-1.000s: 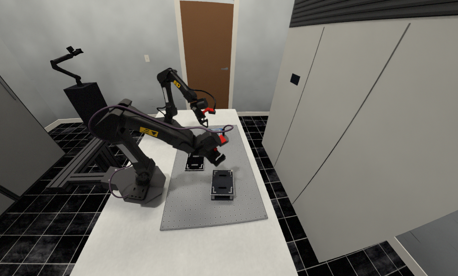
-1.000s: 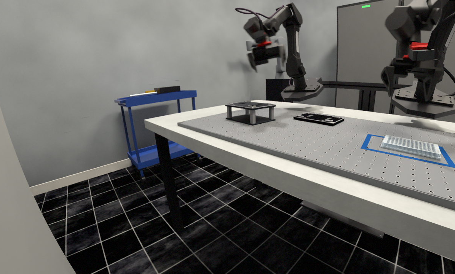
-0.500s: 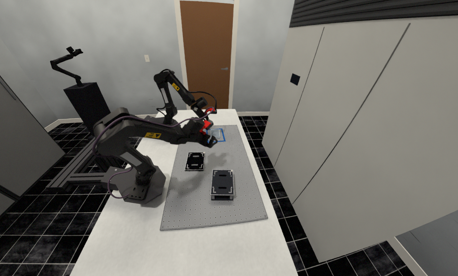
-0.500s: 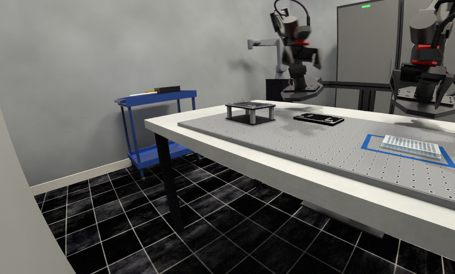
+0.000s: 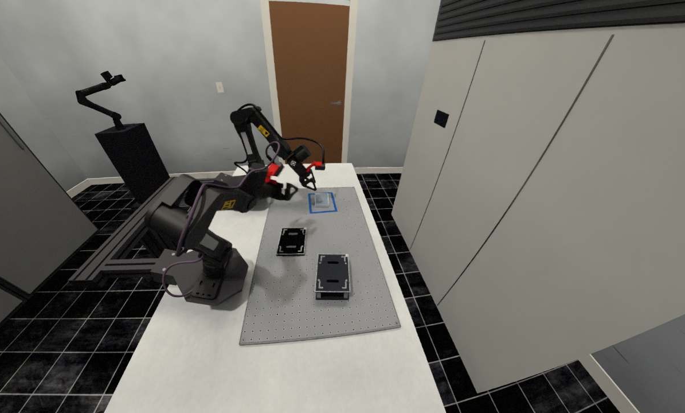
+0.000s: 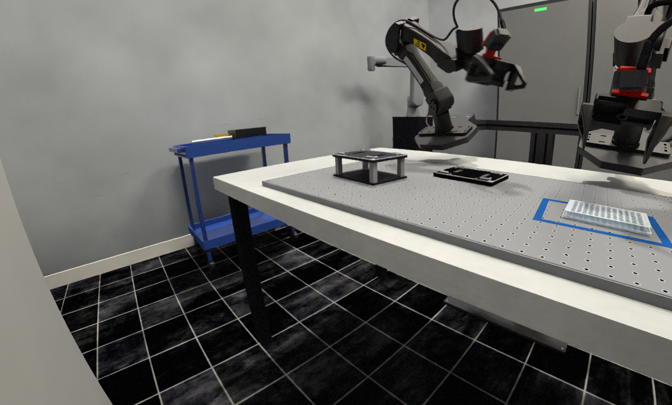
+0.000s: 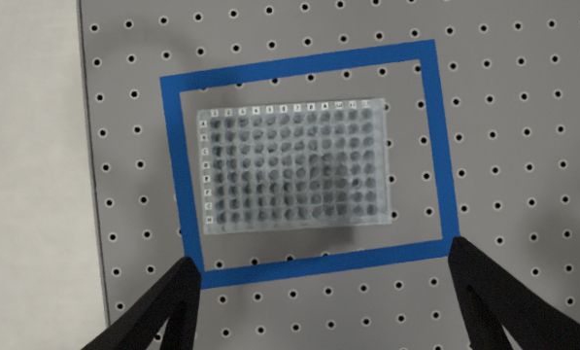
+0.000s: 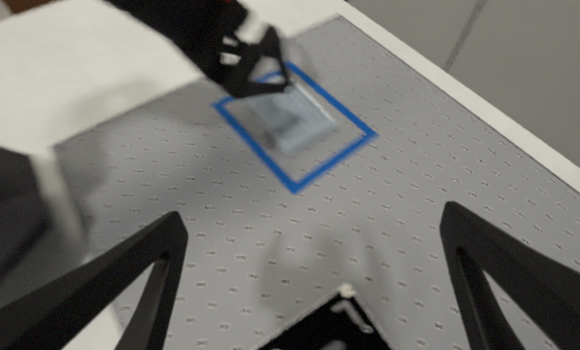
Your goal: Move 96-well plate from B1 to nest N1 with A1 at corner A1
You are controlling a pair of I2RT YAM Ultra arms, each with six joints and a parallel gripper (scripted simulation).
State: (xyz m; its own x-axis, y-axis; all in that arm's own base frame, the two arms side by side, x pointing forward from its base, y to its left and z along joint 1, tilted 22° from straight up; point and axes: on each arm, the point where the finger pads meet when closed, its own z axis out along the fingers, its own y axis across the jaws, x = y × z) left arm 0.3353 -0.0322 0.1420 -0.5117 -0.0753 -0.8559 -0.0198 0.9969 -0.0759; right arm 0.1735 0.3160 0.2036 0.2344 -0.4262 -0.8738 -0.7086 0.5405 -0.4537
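Right now my left hand is 100 mm above the clear 96-well plate and 40 mm short of it. The rest, counted from my left hand: black nest plate: 310 mm to the right, 110 mm behind, 100 mm below.
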